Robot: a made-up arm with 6 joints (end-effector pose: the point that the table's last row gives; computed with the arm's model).
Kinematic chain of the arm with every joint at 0, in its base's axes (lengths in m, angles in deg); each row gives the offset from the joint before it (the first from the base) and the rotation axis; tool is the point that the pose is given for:
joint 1: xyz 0 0 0.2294 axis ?
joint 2: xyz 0 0.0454 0 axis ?
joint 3: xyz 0 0 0.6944 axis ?
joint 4: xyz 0 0 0.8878 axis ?
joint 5: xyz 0 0 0 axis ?
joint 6: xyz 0 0 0.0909 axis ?
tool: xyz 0 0 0
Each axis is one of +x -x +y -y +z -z.
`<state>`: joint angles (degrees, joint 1 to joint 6).
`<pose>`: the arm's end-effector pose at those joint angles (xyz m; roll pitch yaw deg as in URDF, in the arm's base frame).
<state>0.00 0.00 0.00 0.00 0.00 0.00</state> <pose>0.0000 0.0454 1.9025 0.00 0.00 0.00</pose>
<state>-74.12 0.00 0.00 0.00 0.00 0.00</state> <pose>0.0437 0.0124 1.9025 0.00 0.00 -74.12</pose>
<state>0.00 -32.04 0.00 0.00 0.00 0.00</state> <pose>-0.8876 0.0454 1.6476 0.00 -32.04 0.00</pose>
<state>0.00 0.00 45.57 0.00 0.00 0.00</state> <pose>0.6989 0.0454 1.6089 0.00 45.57 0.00</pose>
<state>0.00 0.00 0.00 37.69 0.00 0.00</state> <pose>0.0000 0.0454 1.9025 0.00 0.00 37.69</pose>
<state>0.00 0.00 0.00 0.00 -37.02 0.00</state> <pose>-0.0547 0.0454 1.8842 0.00 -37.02 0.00</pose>
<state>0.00 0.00 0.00 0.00 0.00 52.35</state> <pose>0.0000 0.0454 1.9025 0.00 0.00 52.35</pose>
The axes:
joint 1: +z
joint 2: +y
joint 3: +y
joint 4: +z
joint 5: +y
joint 6: +z

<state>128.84 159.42 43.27 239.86 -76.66 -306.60</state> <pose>-0.0025 -0.1913 -1.2420 91.46 17.10 -18.05</pose>
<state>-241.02 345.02 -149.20 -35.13 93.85 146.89</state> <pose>0.2439 -0.4264 0.0721 -66.09 44.90 -96.82</pose>
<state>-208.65 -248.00 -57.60 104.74 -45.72 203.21</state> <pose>-1.2438 0.6996 0.5096 -62.75 55.66 38.61</pose>
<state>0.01 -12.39 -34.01 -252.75 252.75 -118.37</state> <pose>-0.7546 -0.0376 1.5199 89.97 -15.39 24.23</pose>
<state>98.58 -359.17 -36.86 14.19 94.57 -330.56</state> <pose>-0.0017 -0.4420 1.6875 30.17 54.34 150.60</pose>
